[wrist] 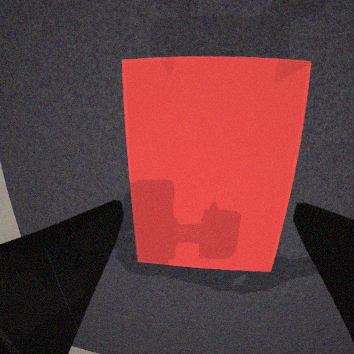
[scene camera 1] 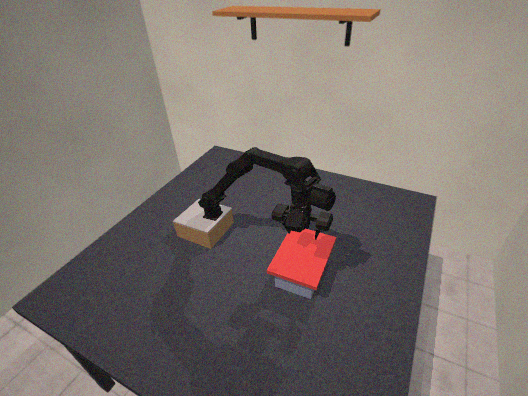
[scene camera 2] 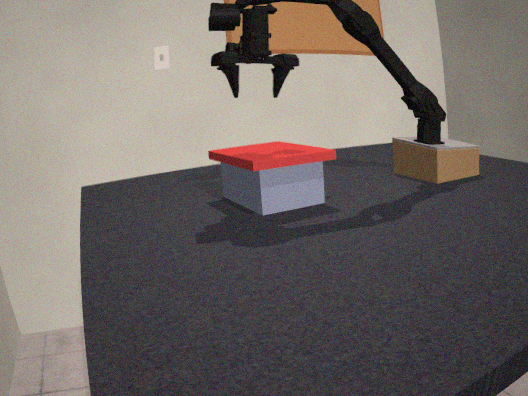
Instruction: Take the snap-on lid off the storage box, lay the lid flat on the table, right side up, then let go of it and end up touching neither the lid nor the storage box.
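Observation:
The red lid (scene camera 1: 302, 262) (scene camera 2: 272, 154) (wrist: 215, 125) sits flat and level on top of the blue-grey storage box (scene camera 1: 294, 287) (scene camera 2: 292, 187), overhanging its walls. The box stands upright on the table; it is hidden under the lid in the wrist view. My gripper (scene camera 1: 303, 234) (scene camera 2: 256, 96) (wrist: 208, 210) is open and empty, pointing down. It hangs well above the lid and touches neither lid nor box. In the wrist view the two fingertips appear on either side of the lid, near its lower, narrower-looking end. The gripper's shadow falls on the lid.
The arm's base stands on a wooden block (scene camera 1: 192, 236) (scene camera 2: 415, 162) with a whitish top, apart from the box. The dark table (scene camera 1: 225, 310) (scene camera 2: 300, 300) (wrist: 50, 100) carries both. An orange-brown shelf (scene camera 1: 295, 13) (scene camera 2: 330, 30) and a socket plate (scene camera 2: 161, 51) are on the walls.

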